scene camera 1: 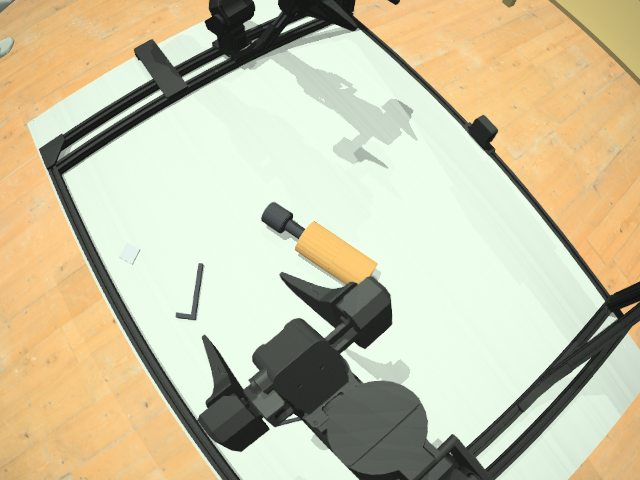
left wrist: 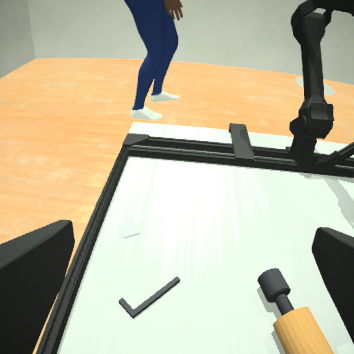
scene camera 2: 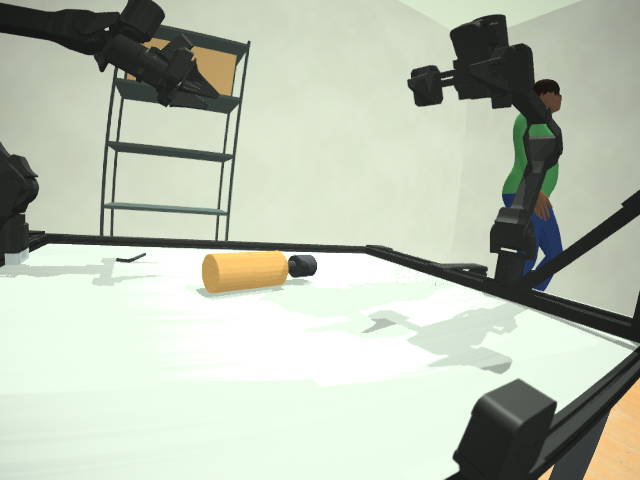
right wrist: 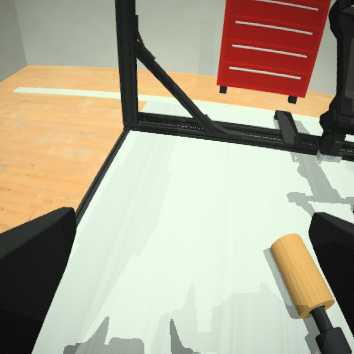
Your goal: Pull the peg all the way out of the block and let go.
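Note:
An orange cylindrical block lies on its side on the white table. A dark peg with a thick round head sticks out of one end; part of its thin shaft shows between head and block. My left gripper is open and empty, raised above the table; in scene camera 1 one finger overlaps the block's lower end. My right gripper is open and empty, high above the table.
A dark L-shaped piece and a pale square tile lie left of the block in scene camera 1. Black rails frame the table. A person stands behind it.

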